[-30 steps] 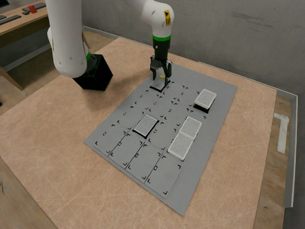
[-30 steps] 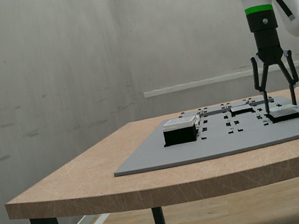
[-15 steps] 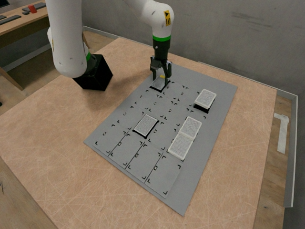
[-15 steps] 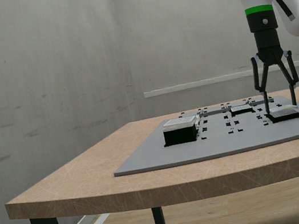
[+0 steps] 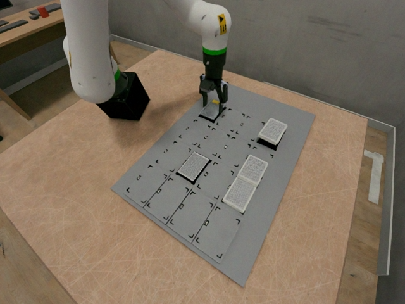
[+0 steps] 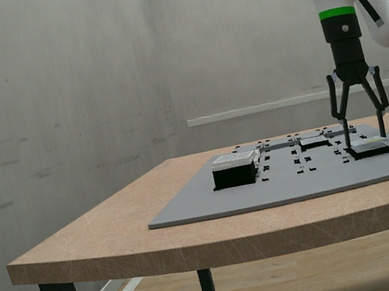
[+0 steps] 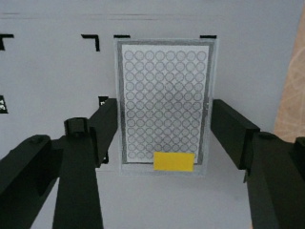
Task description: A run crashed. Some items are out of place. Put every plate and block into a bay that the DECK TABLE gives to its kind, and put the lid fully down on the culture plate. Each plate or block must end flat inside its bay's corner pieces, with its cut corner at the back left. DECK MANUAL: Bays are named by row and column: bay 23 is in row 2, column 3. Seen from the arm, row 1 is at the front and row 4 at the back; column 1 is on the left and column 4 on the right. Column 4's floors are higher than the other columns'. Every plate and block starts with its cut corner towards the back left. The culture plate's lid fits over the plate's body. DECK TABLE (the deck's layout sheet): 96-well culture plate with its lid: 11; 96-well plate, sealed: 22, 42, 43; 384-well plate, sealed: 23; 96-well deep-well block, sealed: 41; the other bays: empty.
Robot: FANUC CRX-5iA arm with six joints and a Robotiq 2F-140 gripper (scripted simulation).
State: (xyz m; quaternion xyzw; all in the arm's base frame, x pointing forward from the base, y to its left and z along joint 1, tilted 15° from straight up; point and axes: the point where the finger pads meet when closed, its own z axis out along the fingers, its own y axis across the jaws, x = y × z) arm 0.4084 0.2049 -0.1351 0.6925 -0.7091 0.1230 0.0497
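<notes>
Now: the clear lid 20 mm below my hand. Round my hand: black deep-well block: 320 mm ahead, 30 mm below, 10 mm to the right; then black sealed plate: 330 mm to the right, 100 mm ahead, 40 mm below.
</notes>
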